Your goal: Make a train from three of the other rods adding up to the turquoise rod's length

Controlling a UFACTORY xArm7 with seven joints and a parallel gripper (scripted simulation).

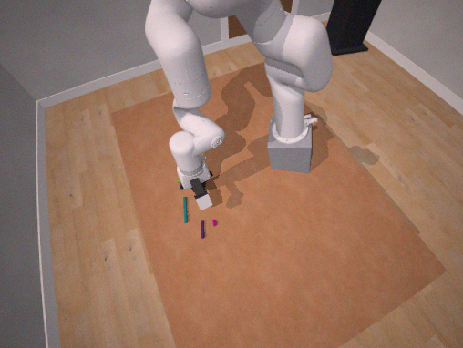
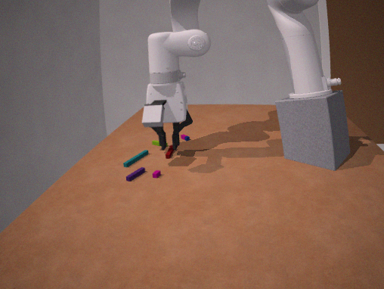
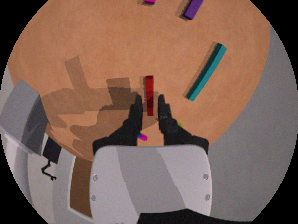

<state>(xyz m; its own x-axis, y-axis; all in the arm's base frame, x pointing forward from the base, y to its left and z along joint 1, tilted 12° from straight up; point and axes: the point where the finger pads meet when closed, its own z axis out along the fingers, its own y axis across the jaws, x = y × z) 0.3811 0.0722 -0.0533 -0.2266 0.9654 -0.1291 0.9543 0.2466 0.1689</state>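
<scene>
My hand is 30 mm above the red rod. From my hand the other things lie so: lime rod 60 mm ahead, 50 mm to the right, 30 mm below; blue rod 110 mm to the right, 30 mm below; turquoise rod 70 mm ahead, 60 mm to the left, 30 mm below.
</scene>
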